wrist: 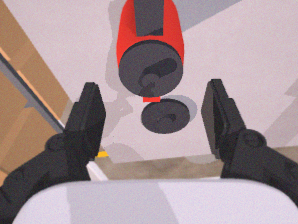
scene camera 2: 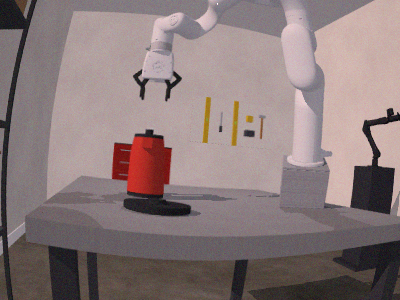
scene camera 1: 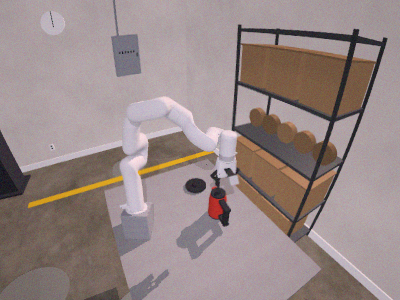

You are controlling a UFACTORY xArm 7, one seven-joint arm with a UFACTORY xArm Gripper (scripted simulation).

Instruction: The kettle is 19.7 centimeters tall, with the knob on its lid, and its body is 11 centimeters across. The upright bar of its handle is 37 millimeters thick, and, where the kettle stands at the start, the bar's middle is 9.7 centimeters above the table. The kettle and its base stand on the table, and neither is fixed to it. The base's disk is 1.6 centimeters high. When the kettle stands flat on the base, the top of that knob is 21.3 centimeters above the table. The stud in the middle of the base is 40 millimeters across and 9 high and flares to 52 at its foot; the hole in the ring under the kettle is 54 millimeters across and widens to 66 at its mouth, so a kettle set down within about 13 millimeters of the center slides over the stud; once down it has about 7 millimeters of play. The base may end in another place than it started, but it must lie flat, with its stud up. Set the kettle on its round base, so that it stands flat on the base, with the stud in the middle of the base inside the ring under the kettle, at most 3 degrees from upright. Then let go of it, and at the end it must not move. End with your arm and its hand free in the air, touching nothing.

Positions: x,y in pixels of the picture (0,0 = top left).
Labels:
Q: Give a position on a red kettle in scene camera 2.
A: At 147,161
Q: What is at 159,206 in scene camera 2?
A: A round black base.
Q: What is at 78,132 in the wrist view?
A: My gripper.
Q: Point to a round black base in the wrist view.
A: At 168,116

